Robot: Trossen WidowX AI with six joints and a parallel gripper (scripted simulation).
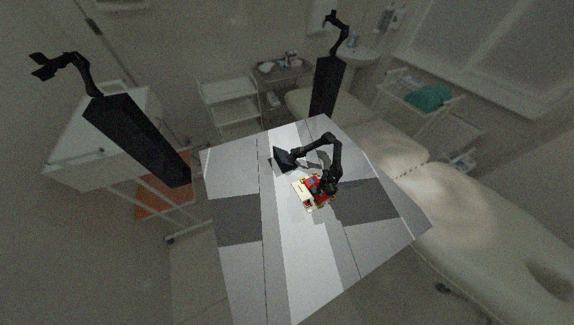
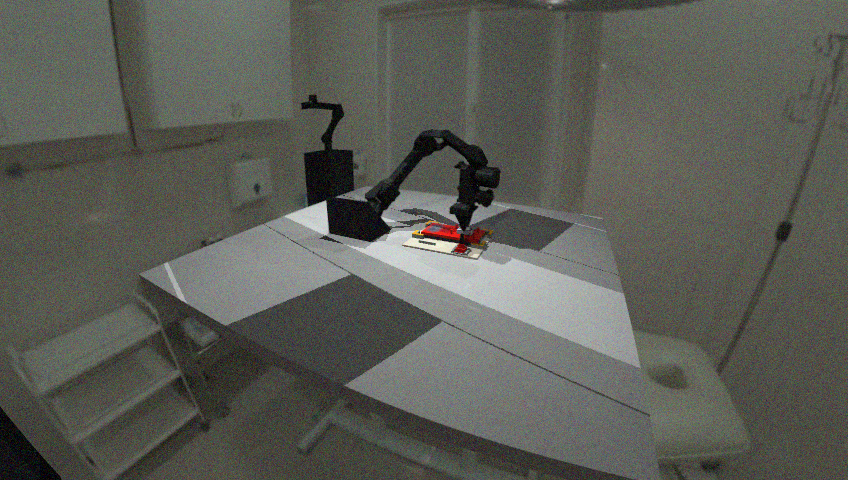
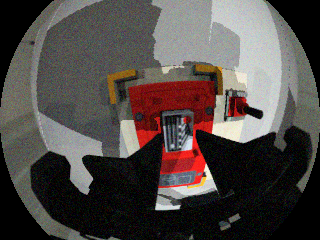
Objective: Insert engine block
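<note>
My gripper tip is now 20 mm above the grey engine block.
</note>
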